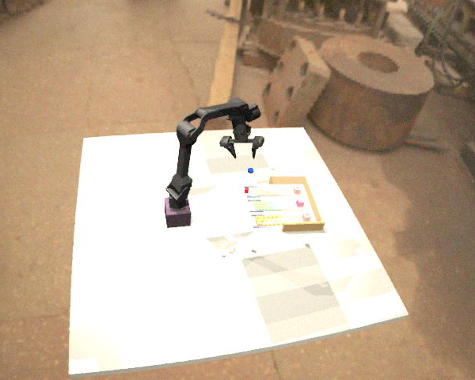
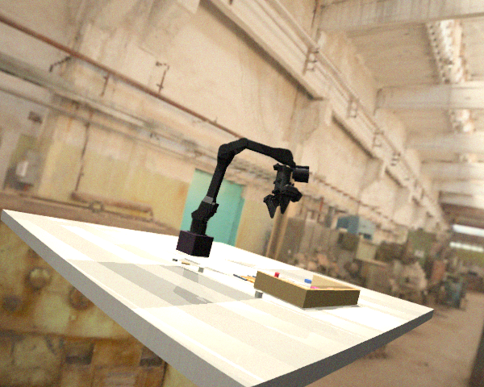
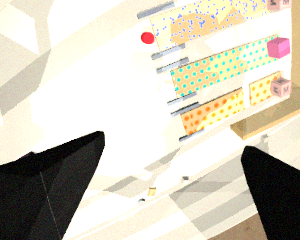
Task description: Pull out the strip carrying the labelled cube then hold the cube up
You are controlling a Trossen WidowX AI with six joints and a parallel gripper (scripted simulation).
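The red peg is 220 mm below my gripper tip, 50 mm ahead of it and 30 mm to the left of it. The rest, counted from my gripper tip: blue cap: 230 mm below, 170 mm to the left, 110 mm ahead.
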